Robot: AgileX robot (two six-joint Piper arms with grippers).
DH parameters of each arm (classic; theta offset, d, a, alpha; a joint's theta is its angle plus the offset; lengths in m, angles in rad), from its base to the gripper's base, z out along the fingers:
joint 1: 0 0.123 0 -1.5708
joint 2: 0.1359 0 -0.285 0
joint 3: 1.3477 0 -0.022 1.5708
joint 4: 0 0.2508 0 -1.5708
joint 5: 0 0 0.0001 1.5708
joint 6: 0 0.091 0 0
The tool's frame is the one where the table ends.
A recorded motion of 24 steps. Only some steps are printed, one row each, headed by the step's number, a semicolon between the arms.
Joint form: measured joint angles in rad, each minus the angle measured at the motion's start. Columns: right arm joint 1, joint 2, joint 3, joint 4, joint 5, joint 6; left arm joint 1, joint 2, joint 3, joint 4, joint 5, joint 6.
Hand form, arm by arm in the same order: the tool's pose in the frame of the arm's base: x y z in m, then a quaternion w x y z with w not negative. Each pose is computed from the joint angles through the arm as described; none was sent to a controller.
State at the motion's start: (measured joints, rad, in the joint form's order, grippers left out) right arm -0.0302 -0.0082 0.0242 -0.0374 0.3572 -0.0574; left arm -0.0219 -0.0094 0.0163 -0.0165 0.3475 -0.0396
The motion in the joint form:
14: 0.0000 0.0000 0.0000 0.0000 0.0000 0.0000; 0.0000 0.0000 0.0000 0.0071 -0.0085 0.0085
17: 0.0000 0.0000 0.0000 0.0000 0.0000 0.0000; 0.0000 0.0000 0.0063 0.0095 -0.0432 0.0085
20: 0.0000 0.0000 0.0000 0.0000 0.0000 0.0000; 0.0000 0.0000 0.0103 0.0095 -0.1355 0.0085
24: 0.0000 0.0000 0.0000 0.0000 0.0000 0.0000; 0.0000 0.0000 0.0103 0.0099 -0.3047 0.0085
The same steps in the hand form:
14: 0.0531 -0.0028 0.1733 0.59775 -0.02100 0.80031 -0.04195; 0.0534 -0.0015 0.1776 0.60966 -0.00620 0.79238 -0.02011
17: 0.0531 -0.0028 0.1733 0.59775 -0.02100 0.80031 -0.04195; 0.0543 -0.0014 0.1786 0.62088 -0.00557 0.78365 -0.01936
20: 0.0531 -0.0028 0.1733 0.59775 -0.02100 0.80031 -0.04195; 0.0560 -0.0014 0.1855 0.65485 -0.00558 0.75547 -0.02016
24: 0.0531 -0.0028 0.1733 0.59775 -0.02100 0.80031 -0.04195; 0.0569 -0.0013 0.2008 0.71634 -0.00541 0.69741 -0.02145

